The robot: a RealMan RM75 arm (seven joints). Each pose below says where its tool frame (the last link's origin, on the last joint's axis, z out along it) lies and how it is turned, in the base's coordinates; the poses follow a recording.
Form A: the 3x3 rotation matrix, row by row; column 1 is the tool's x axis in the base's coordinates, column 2 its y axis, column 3 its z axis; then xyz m. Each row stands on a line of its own.
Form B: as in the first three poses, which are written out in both.
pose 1, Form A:
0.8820, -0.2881, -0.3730
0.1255, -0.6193, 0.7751
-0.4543, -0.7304, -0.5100
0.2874, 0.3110, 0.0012
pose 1, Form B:
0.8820, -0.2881, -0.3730
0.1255, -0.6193, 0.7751
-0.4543, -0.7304, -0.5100
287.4, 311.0, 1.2

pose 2, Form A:
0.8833, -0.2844, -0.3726
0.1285, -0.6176, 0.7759
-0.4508, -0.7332, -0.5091
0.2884, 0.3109, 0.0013
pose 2, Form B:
0.8833, -0.2844, -0.3726
0.1285, -0.6176, 0.7759
-0.4508, -0.7332, -0.5091
288.4, 310.9, 1.3

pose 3, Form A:
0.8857, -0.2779, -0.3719
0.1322, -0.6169, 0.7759
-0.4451, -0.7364, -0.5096
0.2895, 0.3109, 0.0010
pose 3, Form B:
0.8857, -0.2779, -0.3719
0.1322, -0.6169, 0.7759
-0.4451, -0.7364, -0.5096
289.5, 310.9, 1.0

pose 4, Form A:
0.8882, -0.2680, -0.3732
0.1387, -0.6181, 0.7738
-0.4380, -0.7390, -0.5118
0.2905, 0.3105, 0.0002
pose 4, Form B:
0.8882, -0.2680, -0.3732
0.1387, -0.6181, 0.7738
-0.4380, -0.7390, -0.5118
290.5, 310.5, 0.2

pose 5, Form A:
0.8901, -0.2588, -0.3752
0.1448, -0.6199, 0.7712
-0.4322, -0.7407, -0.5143
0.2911, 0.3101, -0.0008
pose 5, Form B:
0.8901, -0.2588, -0.3752
0.1448, -0.6199, 0.7712
-0.4322, -0.7407, -0.5143
291.1, 310.1, -0.8

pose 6, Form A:
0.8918, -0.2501, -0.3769
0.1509, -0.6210, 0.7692
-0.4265, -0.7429, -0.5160
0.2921, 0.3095, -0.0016
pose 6, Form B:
0.8918, -0.2501, -0.3769
0.1509, -0.6210, 0.7692
-0.4265, -0.7429, -0.5160
292.1, 309.5, -1.6

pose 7, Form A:
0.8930, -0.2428, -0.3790
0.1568, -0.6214, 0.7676
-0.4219, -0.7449, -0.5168
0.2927, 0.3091, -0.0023
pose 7, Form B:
0.8930, -0.2428, -0.3790
0.1568, -0.6214, 0.7676
-0.4219, -0.7449, -0.5168
292.7, 309.1, -2.3

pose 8, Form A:
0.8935, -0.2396, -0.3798
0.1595, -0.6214, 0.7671
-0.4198, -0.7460, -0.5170
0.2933, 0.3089, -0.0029
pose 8, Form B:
0.8935, -0.2396, -0.3798
0.1595, -0.6214, 0.7671
-0.4198, -0.7460, -0.5170
293.3, 308.9, -2.9

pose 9, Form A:
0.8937, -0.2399, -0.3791
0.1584, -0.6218, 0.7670
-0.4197, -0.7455, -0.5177
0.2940, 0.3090, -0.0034
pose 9, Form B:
0.8937, -0.2399, -0.3791
0.1584, -0.6218, 0.7670
-0.4197, -0.7455, -0.5177
294.0, 309.0, -3.4

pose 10, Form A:
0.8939, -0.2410, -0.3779
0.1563, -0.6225, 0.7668
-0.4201, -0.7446, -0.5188
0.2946, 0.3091, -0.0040
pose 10, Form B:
0.8939, -0.2410, -0.3779
0.1563, -0.6225, 0.7668
-0.4201, -0.7446, -0.5188
294.6, 309.1, -4.0

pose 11, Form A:
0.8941, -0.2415, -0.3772
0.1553, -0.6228, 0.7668
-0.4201, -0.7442, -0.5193
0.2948, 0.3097, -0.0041
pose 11, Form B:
0.8941, -0.2415, -0.3772
0.1553, -0.6228, 0.7668
-0.4201, -0.7442, -0.5193
294.8, 309.7, -4.1

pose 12, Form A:
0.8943, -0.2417, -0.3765
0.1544, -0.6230, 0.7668
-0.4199, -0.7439, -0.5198
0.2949, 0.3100, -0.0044
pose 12, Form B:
0.8943, -0.2417, -0.3765
0.1544, -0.6230, 0.7668
-0.4199, -0.7439, -0.5198
294.9, 310.0, -4.4

